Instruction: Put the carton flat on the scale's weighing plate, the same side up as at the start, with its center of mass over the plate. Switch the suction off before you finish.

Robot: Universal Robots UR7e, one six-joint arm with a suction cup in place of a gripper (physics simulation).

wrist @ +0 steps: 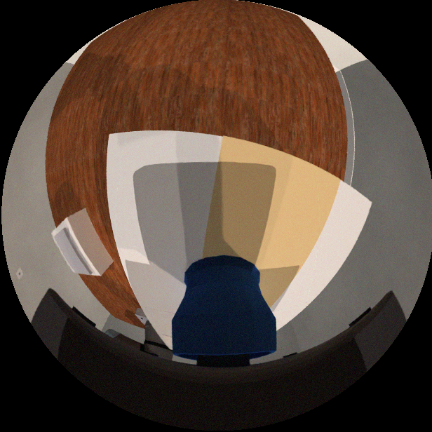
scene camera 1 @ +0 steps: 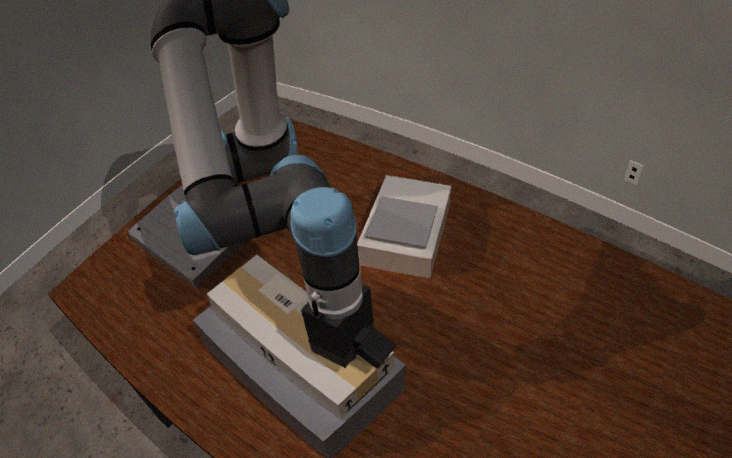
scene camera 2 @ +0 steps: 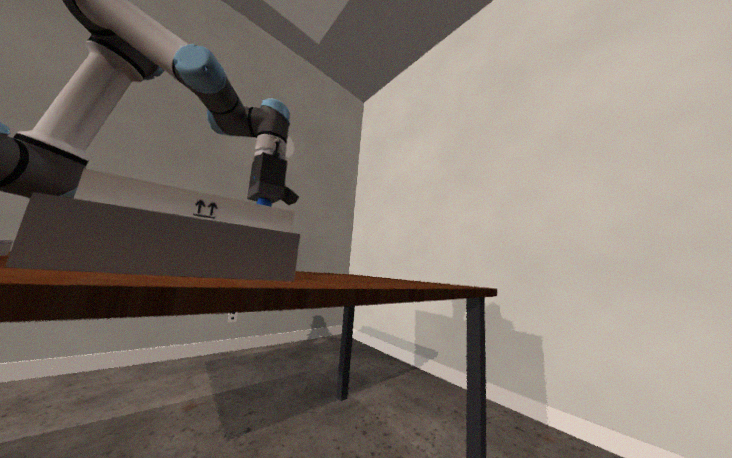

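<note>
The white carton (scene camera 1: 253,302) (scene camera 2: 161,199) (wrist: 310,190) with a tan band along its top lies flat on a grey block (scene camera 1: 372,402) (scene camera 2: 161,243). Its printed arrows point up. The scale (scene camera 1: 402,259) (wrist: 92,240) is a white box with a grey weighing plate (scene camera 1: 402,221) (wrist: 72,250) and stands behind the carton in scene camera 1; nothing rests on the plate. My gripper, a blue suction cup (scene camera 2: 263,201) (wrist: 222,280), is upright over the carton's top near its arrow-marked end. It is very low, at or just above the surface; contact is unclear. The suction is off, so it holds nothing.
The arm's grey base plate (scene camera 1: 199,264) stands on the wooden table (scene camera 1: 512,324) (scene camera 2: 377,283) beyond the carton's far end. The grey block stands near the table's edge. Walls rise behind the table, with a socket (scene camera 1: 633,172) on one.
</note>
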